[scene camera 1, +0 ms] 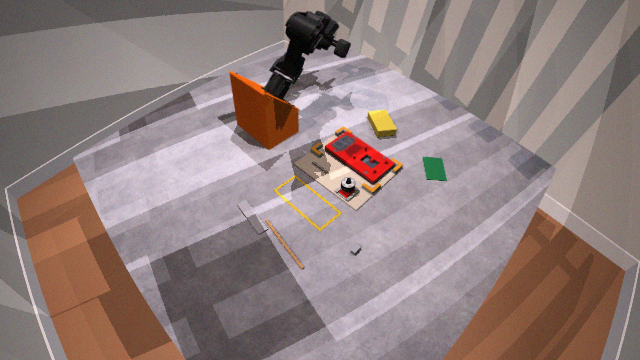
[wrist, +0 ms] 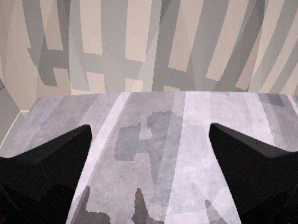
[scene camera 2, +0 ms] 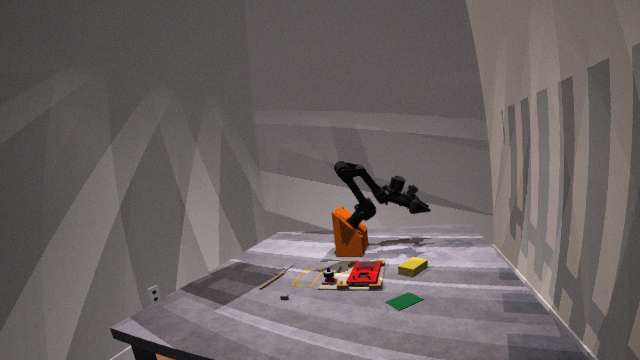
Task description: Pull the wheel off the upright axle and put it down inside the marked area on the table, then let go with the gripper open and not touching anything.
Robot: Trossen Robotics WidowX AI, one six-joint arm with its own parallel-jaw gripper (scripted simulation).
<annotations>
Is the gripper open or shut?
Open.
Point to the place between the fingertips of the gripper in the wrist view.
151, 130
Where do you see a red fixture plate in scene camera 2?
At 364, 273
</annotations>
